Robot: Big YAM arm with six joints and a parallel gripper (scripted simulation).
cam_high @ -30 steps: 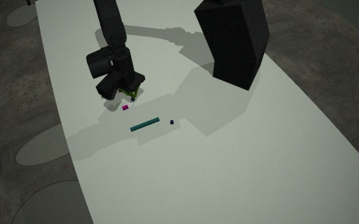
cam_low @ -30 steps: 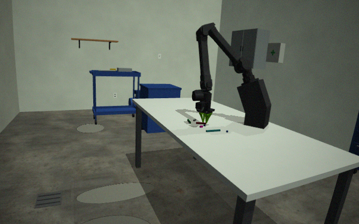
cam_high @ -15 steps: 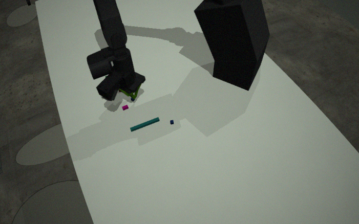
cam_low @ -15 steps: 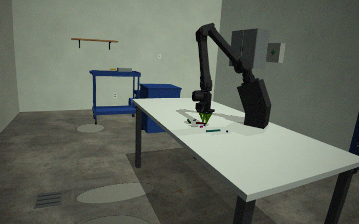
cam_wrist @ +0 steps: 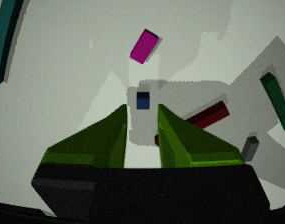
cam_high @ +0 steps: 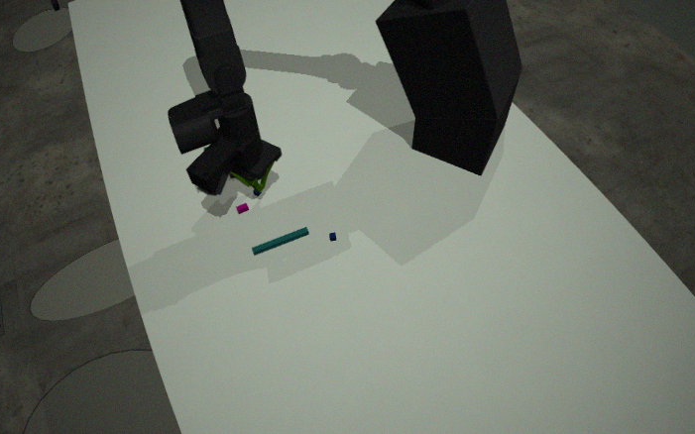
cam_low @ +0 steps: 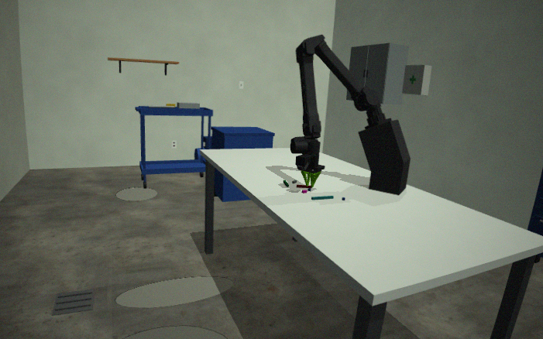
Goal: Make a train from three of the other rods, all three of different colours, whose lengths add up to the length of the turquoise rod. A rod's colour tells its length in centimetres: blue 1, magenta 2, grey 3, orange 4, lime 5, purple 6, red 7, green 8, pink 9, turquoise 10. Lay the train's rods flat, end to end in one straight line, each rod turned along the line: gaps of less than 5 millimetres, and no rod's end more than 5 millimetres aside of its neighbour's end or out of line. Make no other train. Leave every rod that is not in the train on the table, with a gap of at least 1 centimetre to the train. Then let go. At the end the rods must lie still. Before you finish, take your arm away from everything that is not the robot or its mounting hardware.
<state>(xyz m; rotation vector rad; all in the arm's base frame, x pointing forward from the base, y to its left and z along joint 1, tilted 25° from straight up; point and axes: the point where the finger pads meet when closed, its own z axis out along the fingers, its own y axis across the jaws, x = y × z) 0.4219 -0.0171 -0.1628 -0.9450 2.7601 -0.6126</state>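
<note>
My gripper is now 40 mm short of the magenta rod, 20 mm to the right of it and 20 mm above it. From my hand the other things lie so: green rod: 70 mm ahead, 110 mm to the right, 20 mm below; turquoise rod: 120 mm to the left, 20 mm below; red rod: 50 mm to the right, 20 mm below.
</note>
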